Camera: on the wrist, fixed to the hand. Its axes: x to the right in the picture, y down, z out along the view.
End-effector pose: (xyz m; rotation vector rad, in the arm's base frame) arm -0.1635 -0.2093 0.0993 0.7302 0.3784 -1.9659
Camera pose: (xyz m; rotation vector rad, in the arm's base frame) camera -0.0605 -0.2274 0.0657 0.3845 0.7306 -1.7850
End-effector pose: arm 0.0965 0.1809 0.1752 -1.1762 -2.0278 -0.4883
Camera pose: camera 0.2014 0.1972 0.2034 -1.4922 -2.0106 -0.9301
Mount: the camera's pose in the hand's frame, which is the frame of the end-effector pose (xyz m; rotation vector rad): -0.0025 0.0975 -0.0505 -0.4430 -0.0637 0.0288
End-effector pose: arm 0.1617 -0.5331 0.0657 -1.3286 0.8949 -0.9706
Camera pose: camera 0.1190 -0.5489 -0.0343 -1.7026 1.1181 -0.7250
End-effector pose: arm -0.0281 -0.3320 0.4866 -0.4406 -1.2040 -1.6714
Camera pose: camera 0.0693 -0.3761 0.5118 -0.7830 -0.8603 -1.9119
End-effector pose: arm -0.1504 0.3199 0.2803 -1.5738 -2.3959 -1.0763
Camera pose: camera -0.0833 0.3102 0.3667 1.5776 2.0148 1.4757
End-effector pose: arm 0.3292 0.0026 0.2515 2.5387 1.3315 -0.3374
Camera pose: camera 0.4129 -0.0363 0.3111 2.1571 1.1892 -0.1000
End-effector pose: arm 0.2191 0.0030 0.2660 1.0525 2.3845 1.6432
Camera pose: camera 0.2486 -0.0196 0.3693 1.0341 1.8433 1.9835
